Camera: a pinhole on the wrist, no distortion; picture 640 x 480 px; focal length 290.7 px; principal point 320.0 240.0 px. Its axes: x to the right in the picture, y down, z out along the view. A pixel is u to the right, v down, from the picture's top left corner.
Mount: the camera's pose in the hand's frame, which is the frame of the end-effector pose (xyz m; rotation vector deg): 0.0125 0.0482 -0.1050 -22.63 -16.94 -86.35
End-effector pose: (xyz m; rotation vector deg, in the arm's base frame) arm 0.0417 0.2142 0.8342 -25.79 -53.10 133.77
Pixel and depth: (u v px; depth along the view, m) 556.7 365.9 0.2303
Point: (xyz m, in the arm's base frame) -0.1410 0.2200 0.9594
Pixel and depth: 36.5 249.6 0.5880
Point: -0.3958 -0.3374 0.3782
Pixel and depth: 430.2 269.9 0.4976
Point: -0.2806 0.0073 1.0548
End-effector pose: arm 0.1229 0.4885 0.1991 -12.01 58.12 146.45
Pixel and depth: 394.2 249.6 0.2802
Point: 0.0447 0.5527 0.3827
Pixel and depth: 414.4 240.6 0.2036
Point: 0.0679 0.5191 0.3171
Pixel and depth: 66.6 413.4 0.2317
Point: -0.1508 0.3172 0.3724
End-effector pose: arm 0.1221 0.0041 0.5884 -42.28 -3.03 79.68
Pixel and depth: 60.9 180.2 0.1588
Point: -0.0840 -0.0219 0.4586
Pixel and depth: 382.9 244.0 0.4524
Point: -0.1556 0.1975 0.7615
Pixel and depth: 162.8 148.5 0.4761
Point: -0.4234 -0.0100 0.5706
